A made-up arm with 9 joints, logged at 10 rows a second.
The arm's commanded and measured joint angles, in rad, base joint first. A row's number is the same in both.
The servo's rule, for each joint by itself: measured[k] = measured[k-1] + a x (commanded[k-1-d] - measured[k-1]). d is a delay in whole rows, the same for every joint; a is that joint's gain. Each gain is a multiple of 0.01, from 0.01 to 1. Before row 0 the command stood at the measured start. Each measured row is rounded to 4 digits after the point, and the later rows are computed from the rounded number. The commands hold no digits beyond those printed.
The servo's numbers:
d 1
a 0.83 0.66 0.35 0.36 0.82 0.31 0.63 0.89 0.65
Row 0, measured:
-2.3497 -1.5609 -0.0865 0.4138 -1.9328 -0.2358 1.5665 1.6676 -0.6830
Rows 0 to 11, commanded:
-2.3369 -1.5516 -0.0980 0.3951 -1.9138 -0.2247 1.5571 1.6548 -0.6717
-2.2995 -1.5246 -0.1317 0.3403 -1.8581 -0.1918 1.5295 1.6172 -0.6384
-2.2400 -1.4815 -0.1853 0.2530 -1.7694 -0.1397 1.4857 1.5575 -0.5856
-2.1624 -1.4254 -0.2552 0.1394 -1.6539 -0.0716 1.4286 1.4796 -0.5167
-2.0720 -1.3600 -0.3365 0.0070 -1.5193 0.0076 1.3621 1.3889 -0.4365
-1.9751 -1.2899 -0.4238 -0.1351 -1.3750 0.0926 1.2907 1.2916 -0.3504
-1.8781 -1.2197 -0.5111 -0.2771 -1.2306 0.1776 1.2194 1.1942 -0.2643
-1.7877 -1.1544 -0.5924 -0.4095 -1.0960 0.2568 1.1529 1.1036 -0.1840
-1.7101 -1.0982 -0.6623 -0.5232 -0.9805 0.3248 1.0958 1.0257 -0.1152
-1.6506 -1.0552 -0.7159 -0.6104 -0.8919 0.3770 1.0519 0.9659 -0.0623
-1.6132 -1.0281 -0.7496 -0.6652 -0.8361 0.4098 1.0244 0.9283 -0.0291
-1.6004 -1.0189 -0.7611 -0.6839 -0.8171 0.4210 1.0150 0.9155 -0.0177
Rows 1 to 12, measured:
-2.3497 -1.5609 -0.0865 0.4138 -1.9328 -0.2358 1.5665 1.6676 -0.6830
-2.3391 -1.5548 -0.0905 0.4071 -1.9172 -0.2324 1.5606 1.6562 -0.6757
-2.3062 -1.5349 -0.1049 0.3831 -1.8687 -0.2198 1.5410 1.6215 -0.6515
-2.2513 -1.4997 -0.1330 0.3363 -1.7873 -0.1950 1.5062 1.5645 -0.6087
-2.1775 -1.4507 -0.1758 0.2654 -1.6779 -0.1567 1.4573 1.4889 -0.5489
-2.0899 -1.3908 -0.2320 0.1724 -1.5478 -0.1058 1.3973 1.3999 -0.4758
-1.9946 -1.3242 -0.2991 0.0617 -1.4061 -0.0443 1.3301 1.3035 -0.3943
-1.8979 -1.2552 -0.3733 -0.0603 -1.2622 0.0245 1.2604 1.2062 -0.3098
-1.8064 -1.1887 -0.4500 -0.1860 -1.1259 0.0965 1.1927 1.1149 -0.2280
-1.7265 -1.1290 -0.5243 -0.3074 -1.0067 0.1673 1.1317 1.0355 -0.1547
-1.6635 -1.0803 -0.5914 -0.4165 -0.9126 0.2323 1.0814 0.9736 -0.0946
-1.6218 -1.0458 -0.6468 -0.5060 -0.8499 0.2873 1.0455 0.9333 -0.0520

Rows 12 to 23, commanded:
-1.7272 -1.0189 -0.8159 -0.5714 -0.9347 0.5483 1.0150 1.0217 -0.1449
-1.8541 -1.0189 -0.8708 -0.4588 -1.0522 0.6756 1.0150 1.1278 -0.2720
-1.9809 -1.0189 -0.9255 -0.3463 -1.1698 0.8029 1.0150 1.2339 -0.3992
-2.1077 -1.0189 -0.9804 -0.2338 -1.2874 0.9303 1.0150 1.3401 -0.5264
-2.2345 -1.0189 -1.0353 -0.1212 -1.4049 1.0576 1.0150 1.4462 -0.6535
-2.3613 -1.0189 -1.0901 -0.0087 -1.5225 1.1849 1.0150 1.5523 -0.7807
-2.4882 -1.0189 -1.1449 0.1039 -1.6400 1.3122 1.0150 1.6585 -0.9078
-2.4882 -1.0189 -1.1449 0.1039 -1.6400 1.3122 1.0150 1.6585 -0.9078
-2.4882 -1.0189 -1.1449 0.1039 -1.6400 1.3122 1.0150 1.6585 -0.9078
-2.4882 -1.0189 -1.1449 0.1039 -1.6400 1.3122 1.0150 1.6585 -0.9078
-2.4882 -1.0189 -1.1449 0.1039 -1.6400 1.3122 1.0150 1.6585 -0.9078
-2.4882 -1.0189 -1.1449 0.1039 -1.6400 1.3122 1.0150 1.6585 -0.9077
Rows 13 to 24, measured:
-1.6040 -1.0280 -0.6868 -0.5700 -0.8230 0.3287 1.0263 0.9175 -0.0297
-1.7063 -1.0220 -0.7320 -0.5705 -0.9146 0.3968 1.0192 1.0102 -0.1046
-1.8290 -1.0200 -0.7806 -0.5303 -1.0274 0.4832 1.0166 1.1149 -0.2134
-1.9551 -1.0193 -0.8313 -0.4641 -1.1442 0.5823 1.0156 1.2208 -0.3342
-2.0818 -1.0190 -0.8835 -0.3812 -1.2616 0.6902 1.0152 1.3270 -0.4591
-2.2085 -1.0189 -0.9366 -0.2876 -1.3791 0.8041 1.0151 1.4331 -0.5855
-2.3353 -1.0189 -0.9903 -0.1872 -1.4967 0.9221 1.0150 1.5392 -0.7124
-2.4622 -1.0189 -1.0444 -0.0824 -1.6142 1.0430 1.0150 1.6454 -0.8394
-2.4838 -1.0189 -1.0796 -0.0153 -1.6354 1.1265 1.0150 1.6571 -0.8839
-2.4875 -1.0189 -1.1025 0.0276 -1.6392 1.1841 1.0150 1.6583 -0.8994
-2.4881 -1.0189 -1.1173 0.0551 -1.6399 1.2238 1.0150 1.6585 -0.9049
-2.4882 -1.0189 -1.1270 0.0727 -1.6400 1.2512 1.0150 1.6585 -0.9068

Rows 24 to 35, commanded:
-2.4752 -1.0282 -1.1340 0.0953 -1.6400 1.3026 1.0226 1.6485 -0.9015
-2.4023 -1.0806 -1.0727 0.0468 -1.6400 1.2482 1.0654 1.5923 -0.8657
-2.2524 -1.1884 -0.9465 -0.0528 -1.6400 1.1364 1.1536 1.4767 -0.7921
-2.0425 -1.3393 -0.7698 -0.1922 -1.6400 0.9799 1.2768 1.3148 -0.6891
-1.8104 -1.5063 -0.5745 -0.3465 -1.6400 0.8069 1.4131 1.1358 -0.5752
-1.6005 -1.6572 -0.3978 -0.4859 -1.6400 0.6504 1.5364 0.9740 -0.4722
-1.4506 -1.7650 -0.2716 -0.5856 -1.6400 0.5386 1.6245 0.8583 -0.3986
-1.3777 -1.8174 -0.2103 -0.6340 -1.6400 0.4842 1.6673 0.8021 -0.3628
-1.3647 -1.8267 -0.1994 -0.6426 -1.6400 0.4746 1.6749 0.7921 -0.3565
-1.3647 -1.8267 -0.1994 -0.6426 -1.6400 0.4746 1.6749 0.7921 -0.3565
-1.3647 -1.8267 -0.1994 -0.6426 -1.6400 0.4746 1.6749 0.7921 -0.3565
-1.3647 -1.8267 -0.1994 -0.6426 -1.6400 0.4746 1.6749 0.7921 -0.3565
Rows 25 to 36, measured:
-2.4882 -1.0189 -1.1333 0.0839 -1.6400 1.2701 1.0150 1.6585 -0.9074
-2.4774 -1.0250 -1.1335 0.0880 -1.6400 1.2802 1.0198 1.6496 -0.9036
-2.4151 -1.0617 -1.1122 0.0732 -1.6400 1.2703 1.0485 1.5986 -0.8790
-2.2801 -1.1453 -1.0542 0.0278 -1.6400 1.2288 1.1147 1.4901 -0.8225
-2.0829 -1.2733 -0.9547 -0.0514 -1.6400 1.1516 1.2168 1.3341 -0.7358
-1.8567 -1.4271 -0.8216 -0.1576 -1.6400 1.0447 1.3405 1.1576 -0.6314
-1.6441 -1.5790 -0.6733 -0.2758 -1.6400 0.9225 1.4639 0.9942 -0.5279
-1.4835 -1.7018 -0.5327 -0.3873 -1.6400 0.8035 1.5651 0.8732 -0.4439
-1.3957 -1.7781 -0.4199 -0.4761 -1.6400 0.7045 1.6295 0.8099 -0.3912
-1.3700 -1.8102 -0.3427 -0.5360 -1.6400 0.6332 1.6581 0.7941 -0.3686
-1.3656 -1.8211 -0.2925 -0.5744 -1.6400 0.5840 1.6687 0.7923 -0.3607
-1.3649 -1.8248 -0.2599 -0.5990 -1.6400 0.5501 1.6726 0.7921 -0.3580

